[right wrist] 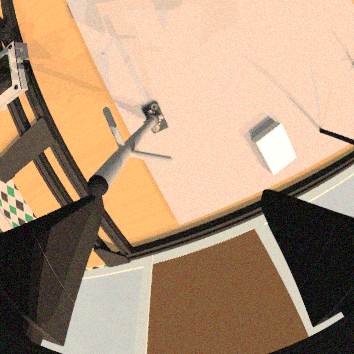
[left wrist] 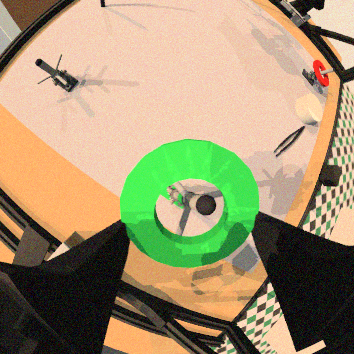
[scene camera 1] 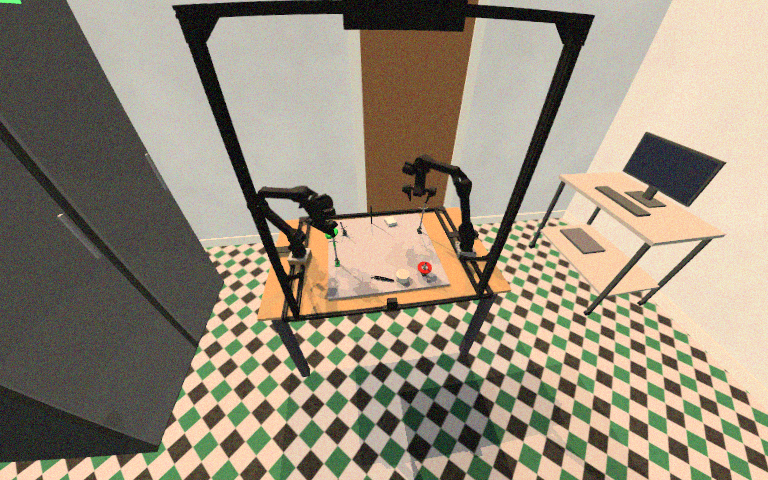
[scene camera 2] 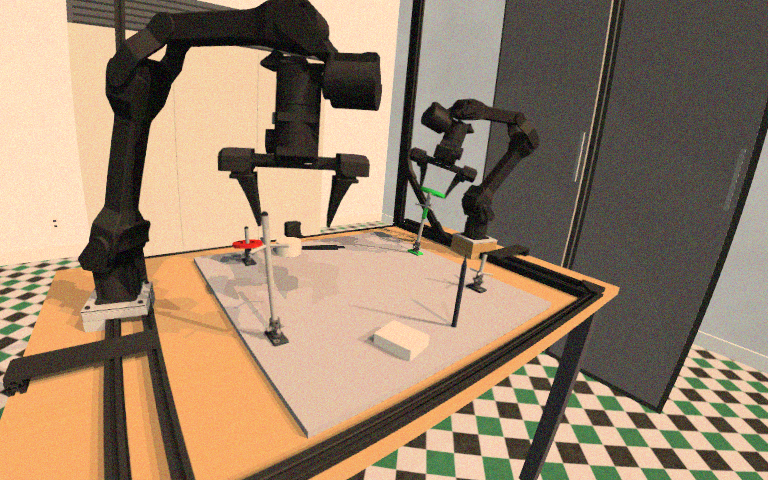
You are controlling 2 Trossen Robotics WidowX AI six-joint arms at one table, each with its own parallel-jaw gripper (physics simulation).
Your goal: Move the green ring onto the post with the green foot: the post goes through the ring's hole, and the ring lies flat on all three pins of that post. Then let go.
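Frame: origin at the left arm's base, x ahead, y left, z up, level; centimetres.
Seen in the pictures: left gripper, fingertip midpoint: (left wrist: 190,223) (scene camera 1: 330,235) (scene camera 2: 432,194); right gripper, fingertip midpoint: (right wrist: 184,199) (scene camera 1: 418,202) (scene camera 2: 294,226); left arm's base, origin of the base link: (scene camera 1: 299,253) (scene camera 2: 475,236); right arm's base, origin of the base link: (left wrist: 297,8) (scene camera 1: 466,248) (scene camera 2: 119,294).
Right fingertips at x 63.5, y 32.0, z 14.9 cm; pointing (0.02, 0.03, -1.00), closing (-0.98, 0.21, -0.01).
Offsets run from my right fingertips to a thing's middle. "spot": to the spot under its first point.
The green ring {dx -44.3, dy -30.8, dz -0.9 cm} (scene camera 1: 328,233) (scene camera 2: 433,193) (left wrist: 190,157) is high on the left, slightly tilted in scene camera 2. My left gripper (scene camera 1: 333,231) (scene camera 2: 435,192) (left wrist: 190,223) is shut on it, one finger at each side. The post with the green foot (scene camera 1: 335,249) (scene camera 2: 420,232) (left wrist: 205,205) stands below the ring. In the left wrist view its dark top shows inside the hole, right of the centre. In scene camera 2 the pins show a little below the ring. How far the top reaches through is hidden. My right gripper (scene camera 1: 419,199) (scene camera 2: 295,224) (right wrist: 184,199) is open and empty.
A tall grey post {spot: dx +3.2, dy -2.3, dz -9.1 cm} (scene camera 2: 269,283) (right wrist: 122,157) stands beneath the right gripper. A red ring {dx +2.9, dy -38.1, dz -14.6 cm} (scene camera 2: 247,244) is on another post. A short post {spot: dx -43.9, dy -7.9, dz -14.8 cm} (scene camera 2: 480,271), an upright black rod {dx -28.0, dy +3.5, dz -12.2 cm} (scene camera 2: 459,294), a cream block {dx -16.0, dy +5.1, dz -18.2 cm} (scene camera 2: 400,339), a cream cylinder {dx -8.1, dy -41.9, dz -17.4 cm} (scene camera 2: 290,246) and black tweezers {dx -18.2, dy -42.7, dz -18.7 cm} (left wrist: 290,141) are on the mat.
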